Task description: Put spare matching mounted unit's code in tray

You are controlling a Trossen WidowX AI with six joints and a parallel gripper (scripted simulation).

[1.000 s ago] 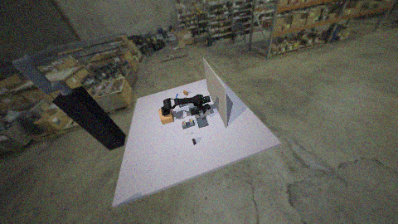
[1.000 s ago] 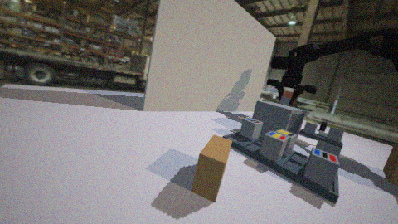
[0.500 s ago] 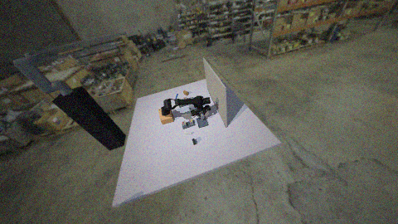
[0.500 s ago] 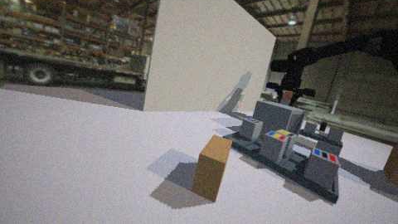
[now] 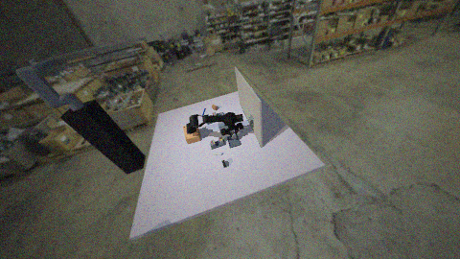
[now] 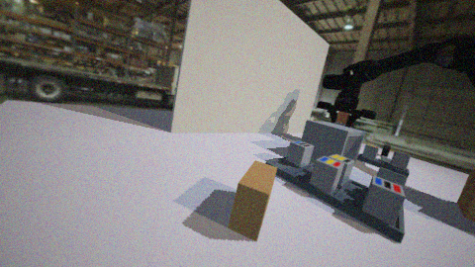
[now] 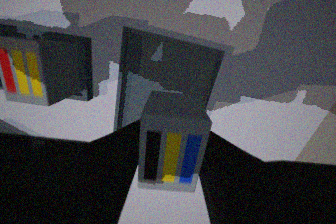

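The dark grey tray is 1 cm behind my gripper tip and 6 cm below it. From my gripper tip the other things lie so: tall beige panel (22 cm ahead, 18 cm to the left, 16 cm above); then tall grey box (3 cm behind, 22 cm to the left, 1 cm below); then grey spare (2 cm above).
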